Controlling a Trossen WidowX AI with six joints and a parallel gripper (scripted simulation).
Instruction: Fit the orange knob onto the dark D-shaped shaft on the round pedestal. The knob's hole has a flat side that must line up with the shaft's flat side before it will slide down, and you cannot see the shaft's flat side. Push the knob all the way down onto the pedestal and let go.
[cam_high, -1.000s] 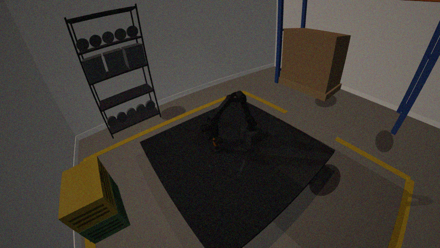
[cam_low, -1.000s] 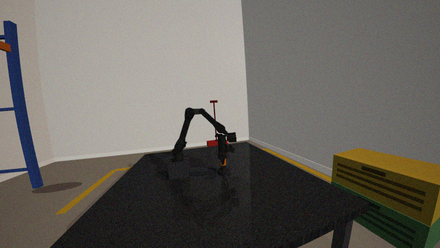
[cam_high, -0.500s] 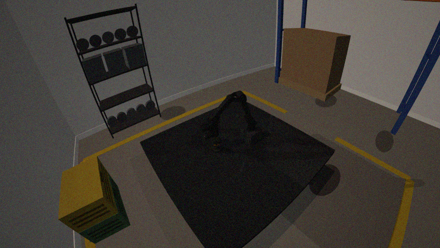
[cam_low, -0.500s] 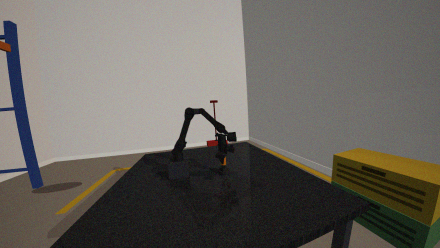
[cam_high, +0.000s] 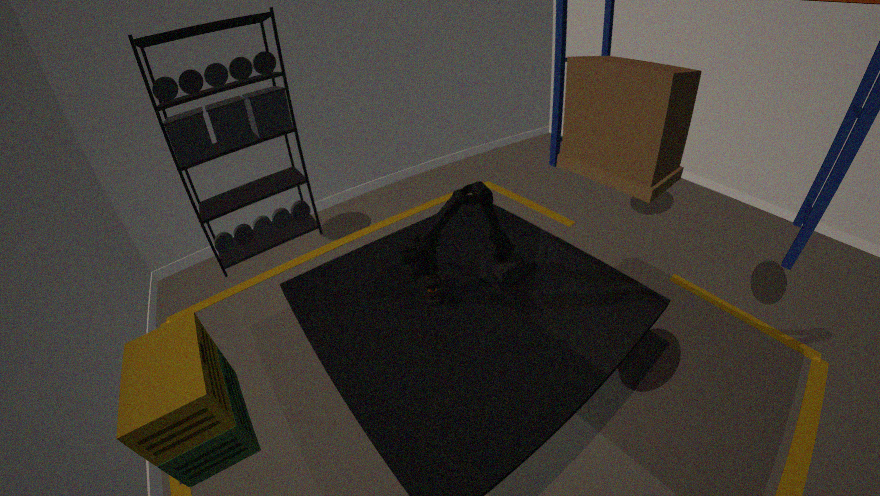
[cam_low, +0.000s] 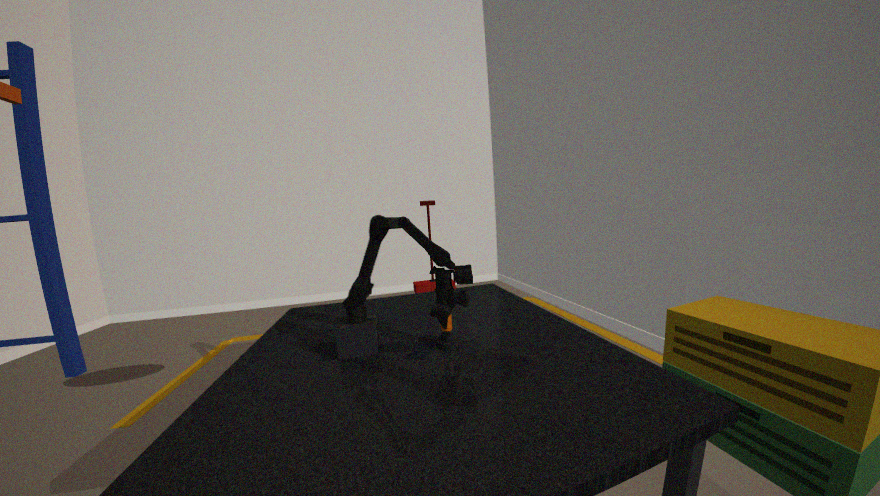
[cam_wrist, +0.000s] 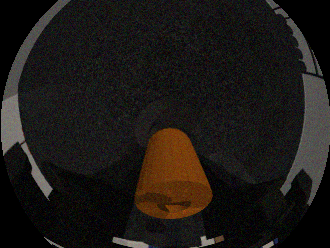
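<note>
Right now the orange knob is 20 mm above my gripper tip. Also, from my gripper tip: round pedestal (40 mm below).
</note>
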